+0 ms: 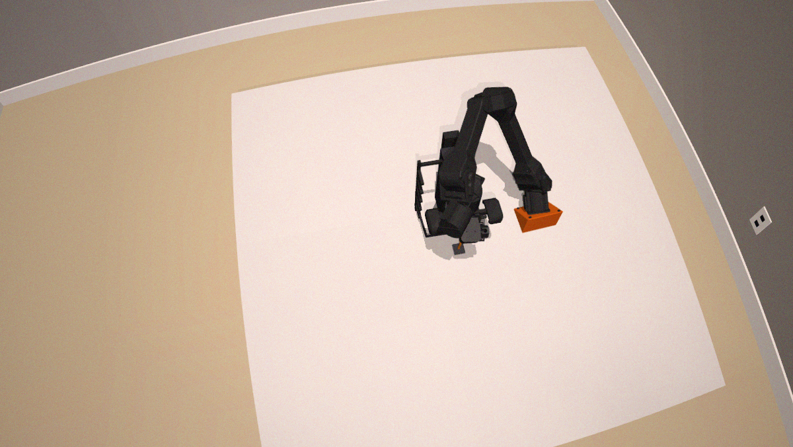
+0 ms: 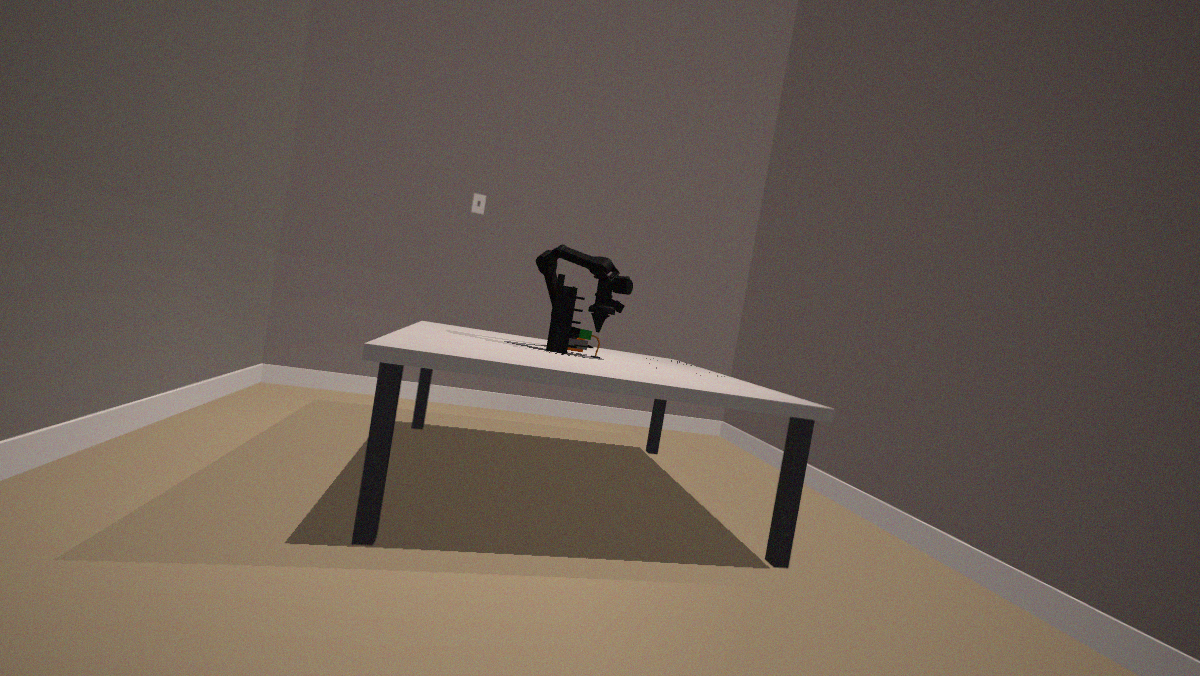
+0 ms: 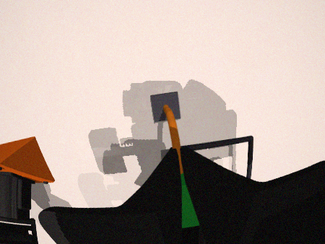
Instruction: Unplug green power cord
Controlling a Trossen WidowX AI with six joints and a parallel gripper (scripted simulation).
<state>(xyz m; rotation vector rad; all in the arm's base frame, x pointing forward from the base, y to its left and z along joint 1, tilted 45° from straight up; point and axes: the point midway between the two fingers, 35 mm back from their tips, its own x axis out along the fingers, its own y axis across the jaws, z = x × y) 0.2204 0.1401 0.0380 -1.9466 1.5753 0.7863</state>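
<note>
Right now the green plug is 1 cm ahead of my gripper tip, 6 cm to the right of it and 1 cm below it. From my gripper tip the other things lie so: small grey block (1 cm to the left, 9 cm below).
</note>
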